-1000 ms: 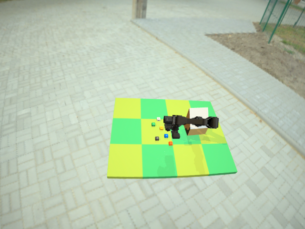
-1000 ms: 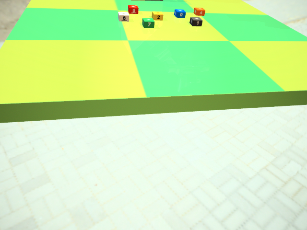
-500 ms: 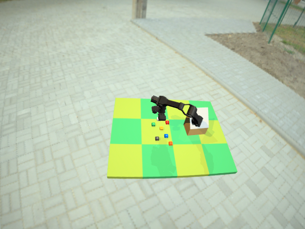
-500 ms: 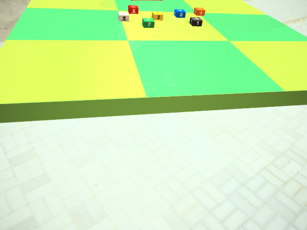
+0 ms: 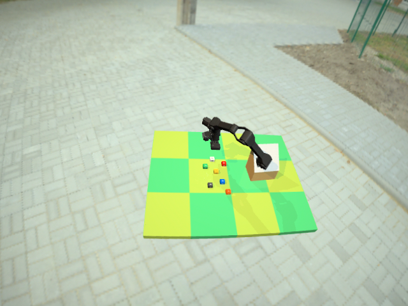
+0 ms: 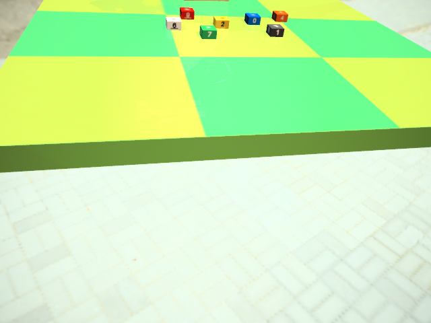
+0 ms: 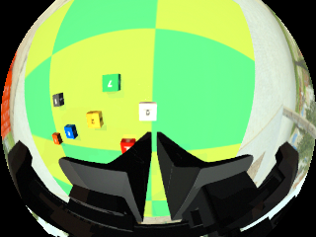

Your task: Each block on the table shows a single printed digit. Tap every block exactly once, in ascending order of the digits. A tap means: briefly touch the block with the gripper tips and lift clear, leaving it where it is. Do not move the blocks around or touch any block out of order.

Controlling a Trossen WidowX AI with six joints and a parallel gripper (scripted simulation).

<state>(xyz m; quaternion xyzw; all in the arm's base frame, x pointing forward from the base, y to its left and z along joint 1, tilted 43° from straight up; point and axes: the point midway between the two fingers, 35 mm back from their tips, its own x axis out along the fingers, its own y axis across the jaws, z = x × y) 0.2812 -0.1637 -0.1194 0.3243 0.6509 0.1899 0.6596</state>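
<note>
My gripper tip is now 10 mm past the white block, 10 mm to the right of it and 110 mm above it. From my gripper tip the other things lie so: red block 80 mm behind, 60 mm to the left, 110 mm below; yellow block 10 mm behind, 130 mm to the left, 110 mm below; green block 60 mm ahead, 70 mm to the left, 110 mm below.
</note>
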